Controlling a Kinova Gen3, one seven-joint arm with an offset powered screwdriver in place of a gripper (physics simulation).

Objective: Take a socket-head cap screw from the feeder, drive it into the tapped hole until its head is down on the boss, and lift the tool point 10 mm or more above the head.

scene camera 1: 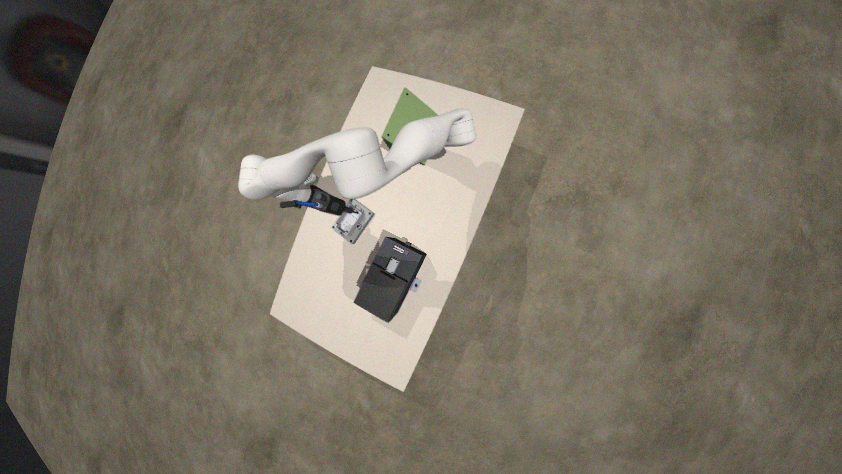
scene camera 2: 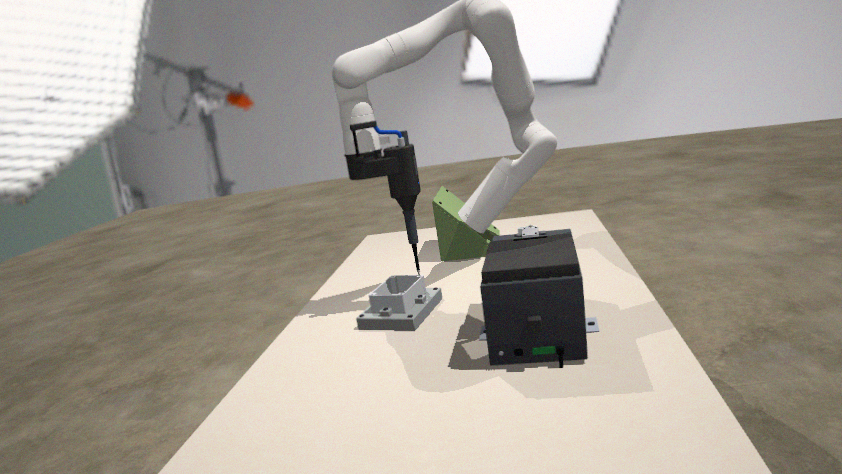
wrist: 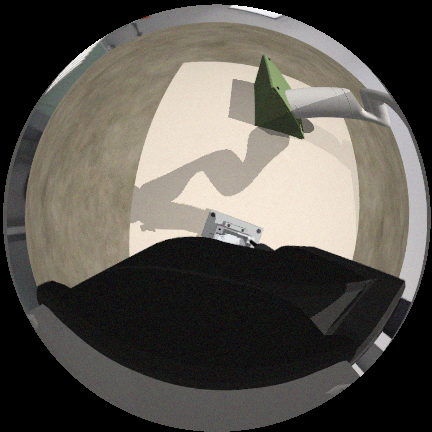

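My screwdriver (scene camera 1: 354,210) (scene camera 2: 418,270) (wrist: 251,242) points down, its thin black bit at the far right corner of the grey open box's rim in scene camera 2. A tiny light piece, which looks like the cap screw (scene camera 2: 418,273), shows at the bit's end, at or just above that corner. Its head and the tapped hole are too small to make out. The grey box (scene camera 1: 348,220) (scene camera 2: 388,302) stands on a flat grey base (scene camera 2: 385,323) (wrist: 212,220). The black feeder (scene camera 1: 381,295) (scene camera 2: 533,300) stands to the right of it in scene camera 2.
The green wedge mount (scene camera 1: 402,114) (scene camera 2: 453,235) (wrist: 270,102) carries the white arm (scene camera 1: 356,161) (scene camera 2: 509,70) (wrist: 320,101) behind the box and feeder in scene camera 2. Small metal tabs stick out at the feeder's sides. All stand on a cream table top (scene camera 1: 329,317) (scene camera 2: 353,412) (wrist: 165,120).
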